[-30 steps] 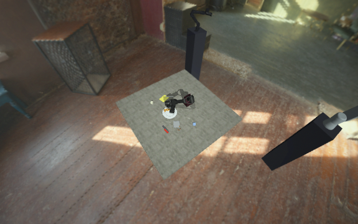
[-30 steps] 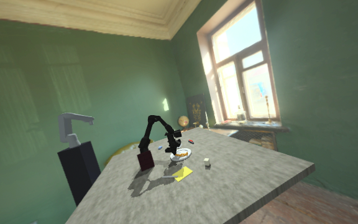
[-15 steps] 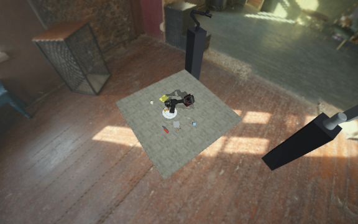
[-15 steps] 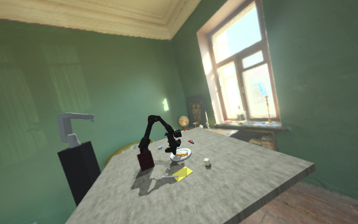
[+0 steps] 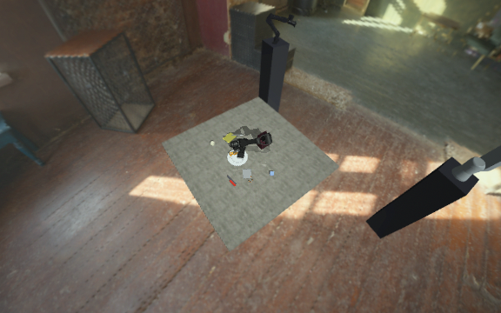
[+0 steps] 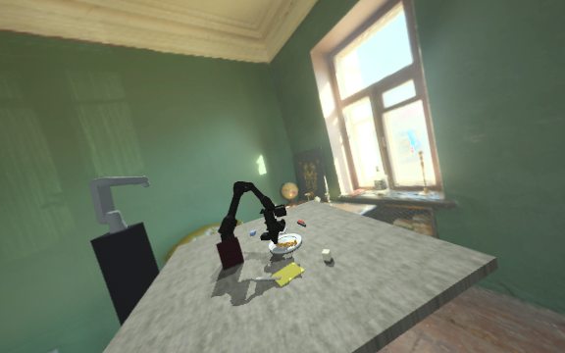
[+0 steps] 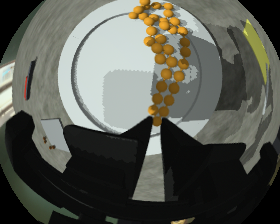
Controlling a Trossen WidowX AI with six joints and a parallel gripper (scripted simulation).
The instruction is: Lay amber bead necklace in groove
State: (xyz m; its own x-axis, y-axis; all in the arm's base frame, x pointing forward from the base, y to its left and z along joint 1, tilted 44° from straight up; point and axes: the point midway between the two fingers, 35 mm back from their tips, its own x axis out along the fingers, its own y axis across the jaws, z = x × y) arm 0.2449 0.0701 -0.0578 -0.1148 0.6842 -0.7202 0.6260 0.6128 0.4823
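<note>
My gripper tip is now 5 cm short of the board and 1 cm above it. From my gripper tip the other things lie so: grey square (6 cm ahead, 21 cm to the left, 1 cm below); then white stick (8 cm behind, 26 cm to the right, 1 cm below); then yellow card (27 cm to the right, 2 cm below).
</note>
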